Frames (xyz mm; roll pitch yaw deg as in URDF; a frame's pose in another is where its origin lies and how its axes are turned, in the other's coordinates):
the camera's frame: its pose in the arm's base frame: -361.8 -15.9 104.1 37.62 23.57 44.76
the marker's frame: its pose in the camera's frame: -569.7 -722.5 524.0 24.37 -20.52 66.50
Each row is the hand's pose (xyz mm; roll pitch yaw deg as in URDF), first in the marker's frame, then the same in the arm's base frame.
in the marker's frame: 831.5 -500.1 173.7 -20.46 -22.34 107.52
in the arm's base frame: 371.0 -178.0 457.4 -108.11 -37.82 -94.80
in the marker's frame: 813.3 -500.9 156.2 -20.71 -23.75 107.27
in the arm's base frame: 353.1 -186.0 441.5 -109.55 -38.09 -93.02
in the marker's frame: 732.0 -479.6 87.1 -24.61 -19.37 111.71
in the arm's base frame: 270.6 -236.8 392.0 -108.83 -33.70 -98.10
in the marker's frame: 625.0 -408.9 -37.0 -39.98 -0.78 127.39
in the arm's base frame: 114.5 -312.9 350.9 -114.40 -14.89 -114.80
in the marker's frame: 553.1 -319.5 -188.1 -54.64 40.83 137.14
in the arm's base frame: -68.7 -360.5 337.6 -129.53 5.87 -152.27
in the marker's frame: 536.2 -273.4 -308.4 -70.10 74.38 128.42
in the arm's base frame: -198.3 -354.0 331.4 -142.38 10.93 173.94
